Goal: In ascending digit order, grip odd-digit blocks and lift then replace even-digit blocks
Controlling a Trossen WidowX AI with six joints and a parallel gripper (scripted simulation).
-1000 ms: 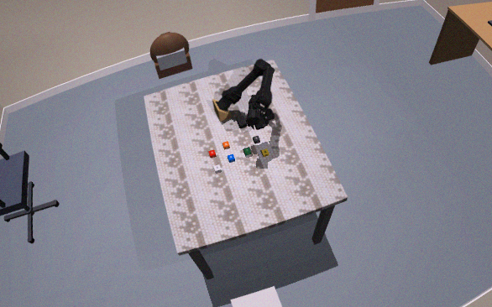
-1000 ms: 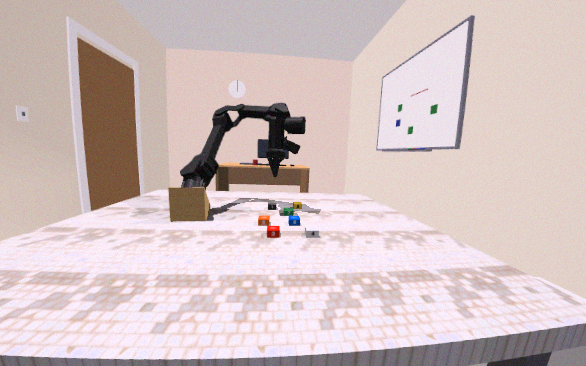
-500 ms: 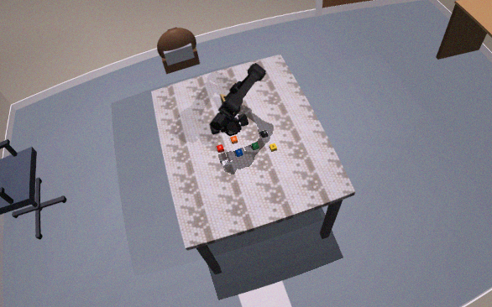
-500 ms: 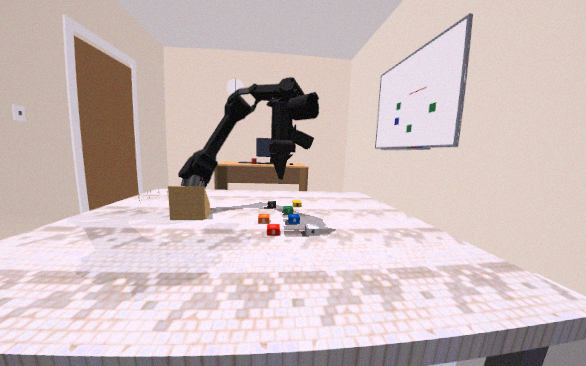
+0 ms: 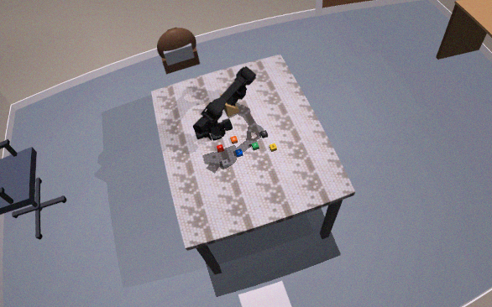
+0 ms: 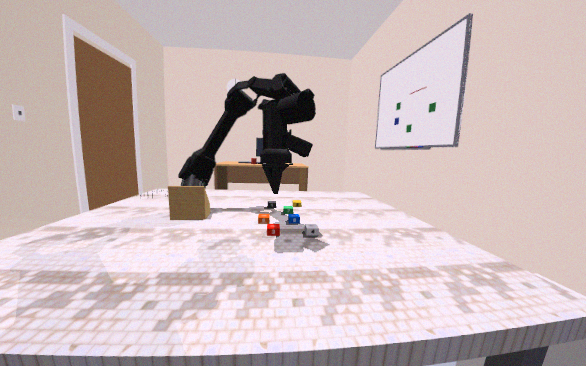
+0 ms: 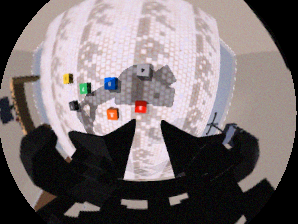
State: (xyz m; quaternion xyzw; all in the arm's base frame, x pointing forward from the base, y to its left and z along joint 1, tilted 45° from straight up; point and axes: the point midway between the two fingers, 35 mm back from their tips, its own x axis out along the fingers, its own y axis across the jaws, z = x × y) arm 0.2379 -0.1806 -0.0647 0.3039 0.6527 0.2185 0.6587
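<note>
My gripper tip is now 10 mm to the right of the red block and 100 mm above it. Also, from my gripper tip: orange block (20 mm behind, 100 mm to the left, 100 mm below); white block (100 mm ahead, 100 mm below); blue block (70 mm ahead, 90 mm to the left, 100 mm below).
</note>
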